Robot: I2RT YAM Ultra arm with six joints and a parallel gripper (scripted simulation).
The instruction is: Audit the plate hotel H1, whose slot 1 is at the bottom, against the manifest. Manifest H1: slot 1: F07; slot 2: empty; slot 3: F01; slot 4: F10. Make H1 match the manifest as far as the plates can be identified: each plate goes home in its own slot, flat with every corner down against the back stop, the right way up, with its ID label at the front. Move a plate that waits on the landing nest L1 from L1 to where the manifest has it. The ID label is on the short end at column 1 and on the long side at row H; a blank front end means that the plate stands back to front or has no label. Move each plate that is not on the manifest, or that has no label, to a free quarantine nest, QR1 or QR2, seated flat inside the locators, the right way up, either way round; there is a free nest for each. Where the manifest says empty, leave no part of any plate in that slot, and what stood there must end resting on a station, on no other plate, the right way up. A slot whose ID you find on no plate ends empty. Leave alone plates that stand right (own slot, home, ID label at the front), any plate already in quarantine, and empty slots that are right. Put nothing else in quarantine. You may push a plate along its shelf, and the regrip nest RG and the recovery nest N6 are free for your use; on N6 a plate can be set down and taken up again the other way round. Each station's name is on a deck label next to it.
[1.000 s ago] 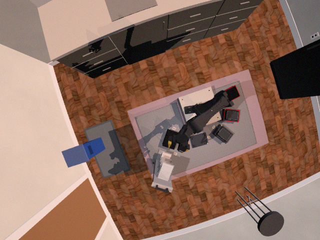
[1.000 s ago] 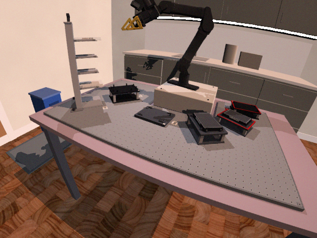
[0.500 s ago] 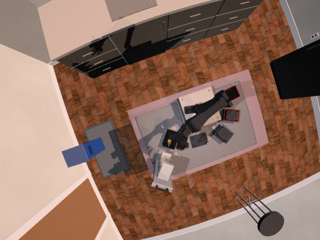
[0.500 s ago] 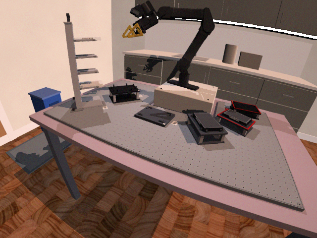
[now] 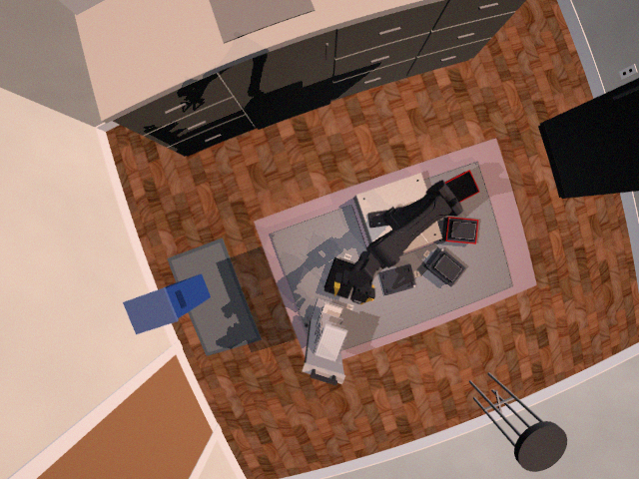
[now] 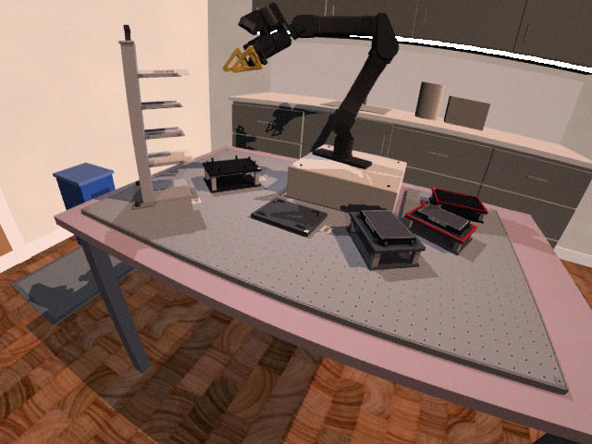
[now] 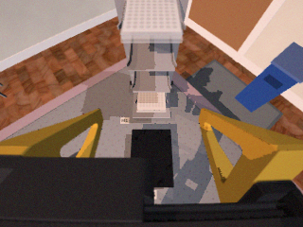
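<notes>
Now: hand 25 cm short of the tag reading 4, 6 cm to the left of it and 1 cm above it. The rest, counted from my hand: L1 deck label 45 cm to the left, 35 cm below, 4 cm behind; then H1 deck label 35 cm below, 16 cm ahead, 2 cm to the left; then N6 label 39 cm to the left, 35 cm below, 5 cm ahead.
</notes>
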